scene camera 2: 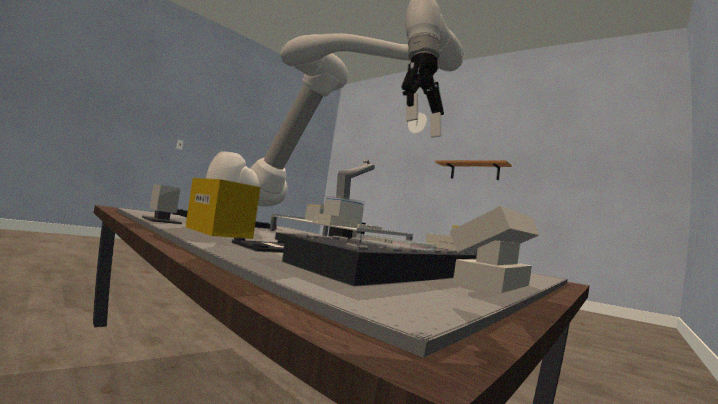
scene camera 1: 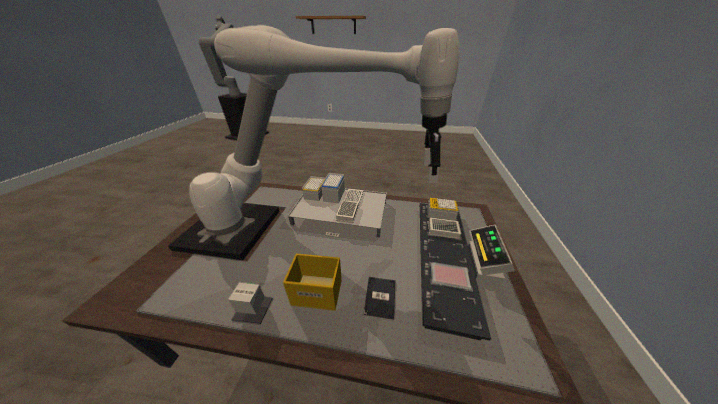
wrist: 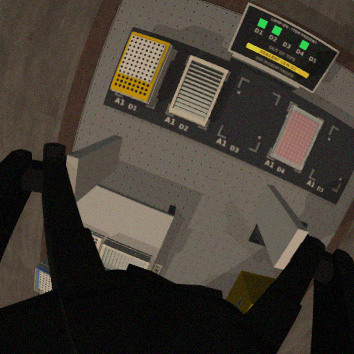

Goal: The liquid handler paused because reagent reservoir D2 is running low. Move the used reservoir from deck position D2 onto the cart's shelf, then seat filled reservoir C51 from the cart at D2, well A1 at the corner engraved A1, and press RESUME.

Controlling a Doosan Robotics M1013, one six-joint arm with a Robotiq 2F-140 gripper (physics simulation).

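Frame: origin at the arm's base, x ahead, y left, z up, level; millimetres.
Where they show: gripper, fingertip midpoint: [scene camera 2: 424,128] [scene camera 1: 430,173] [wrist: 189,175]; arm's base, origin of the base link: [scene camera 1: 228,228].
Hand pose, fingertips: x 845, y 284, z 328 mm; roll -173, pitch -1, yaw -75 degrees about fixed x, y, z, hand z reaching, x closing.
Each offset is from my fingertips to the top centre of the thing. "*": to the spot under its first point. Level surfaces: height alone.
The used reservoir @(dx +106, dy +51, dz -270 mm) [scene camera 1: 444,227] [wrist: 199,91], pale with dark slots, sits at D2 on the black deck @(dz -301 mm) [scene camera 1: 454,307] [wrist: 245,117]; A1 is engraved beside its lower-left corner in the wrist view. My gripper [scene camera 1: 430,168] [scene camera 2: 424,120] [wrist: 189,175] is open and empty, high above the table. The cart's shelf @(* dx -247, dy +40, dz -288 mm) [scene camera 1: 369,211] [wrist: 130,215] bears two slotted pale items, a nearer one @(dx -341, dy -14, dz -257 mm) [scene camera 1: 347,210] and a farther one @(dx -366, dy +119, dz -274 mm) [scene camera 1: 353,195]; I cannot read C51. The RESUME block @(dx -463, dy -543, dz -244 mm) [scene camera 1: 246,296] [scene camera 2: 165,197] stands near the front left. The status panel @(* dx +274, dy -79, dz -232 mm) [scene camera 1: 491,251] [wrist: 285,47] shows a yellow low-reagent D2 bar.
A yellow tip rack @(dx +85, dy +173, dz -237 mm) [scene camera 1: 443,205] [wrist: 140,65] is at D1, a pink plate @(dx +150, dy -193, dz -287 mm) [scene camera 1: 450,276] [wrist: 297,137] at D4. A blue-rimmed rack @(dx -472, dy +99, dz -185 mm) [scene camera 1: 333,188] and a yellow-rimmed rack @(dx -578, dy +79, dz -218 mm) [scene camera 1: 313,186] stand on the cart. The yellow waste bin @(dx -289, dy -408, dz -213 mm) [scene camera 1: 312,293] [scene camera 2: 220,208] and black RG pad @(dx -67, dy -339, dz -334 mm) [scene camera 1: 380,306] are in front.
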